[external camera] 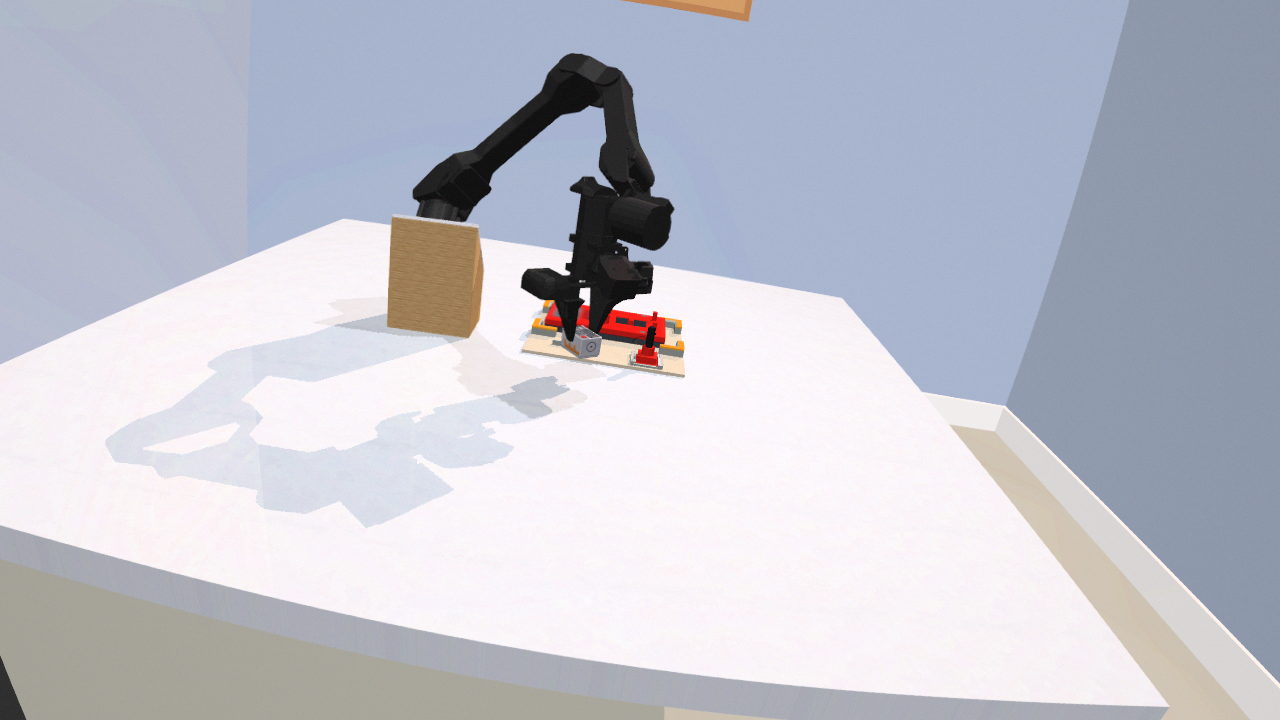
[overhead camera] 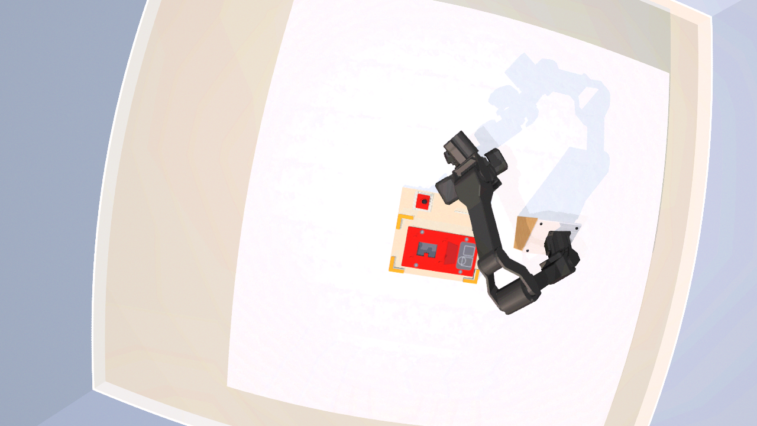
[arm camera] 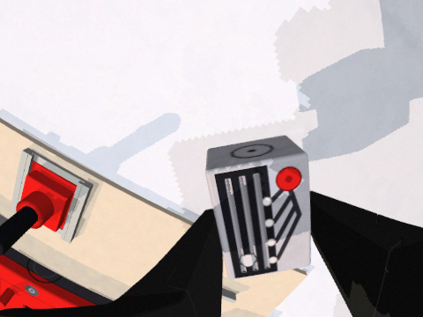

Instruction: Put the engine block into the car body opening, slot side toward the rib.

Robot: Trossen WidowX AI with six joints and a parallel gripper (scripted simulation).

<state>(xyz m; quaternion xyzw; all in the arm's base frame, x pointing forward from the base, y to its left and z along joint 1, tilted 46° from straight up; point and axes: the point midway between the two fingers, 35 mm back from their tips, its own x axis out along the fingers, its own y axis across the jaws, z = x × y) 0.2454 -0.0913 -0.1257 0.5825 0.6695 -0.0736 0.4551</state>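
The tan board lies 17 cm to the left of my gripper tip, 7 cm ahead of it and 4 cm below it. The rest, counted from my gripper tip: grey engine block (1 cm below).
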